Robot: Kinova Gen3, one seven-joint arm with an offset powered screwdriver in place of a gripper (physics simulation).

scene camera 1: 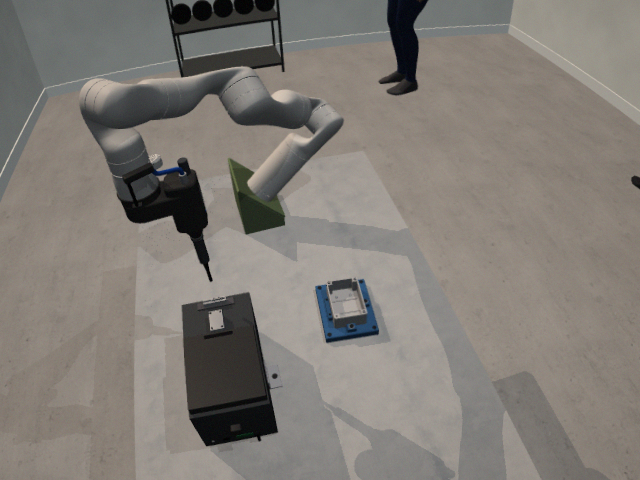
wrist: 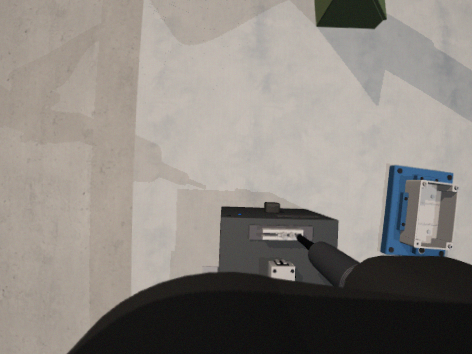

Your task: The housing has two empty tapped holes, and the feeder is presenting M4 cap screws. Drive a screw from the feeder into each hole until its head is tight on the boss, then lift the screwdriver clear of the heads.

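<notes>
The black feeder (scene camera 1: 224, 366) (wrist: 240, 250) has small bright screws (scene camera 1: 216, 300) (wrist: 286, 235) in a slot at its far end. The light grey housing (scene camera 1: 350, 319) (wrist: 411, 215) stands open side up on a blue fixture plate (scene camera 1: 321, 310) (wrist: 393, 210), to the right of the feeder. Its corner bosses show small, and I cannot tell which hold screws. My screwdriver (scene camera 1: 210, 279) (wrist: 299, 236) points down above the feeder's slot end, with a gap below its tip. In the wrist view the tip overlaps the slot's right part. The dark tip looks bare, with no screw visible on it.
A white block (scene camera 1: 216, 319) (wrist: 282, 271) sits on the feeder beside the slot. A green wedge mount (scene camera 1: 261, 217) (wrist: 350, 12) stands behind, at the arm's base. A person (scene camera 1: 405, 46) stands near a shelf rack (scene camera 1: 281, 46) at the back.
</notes>
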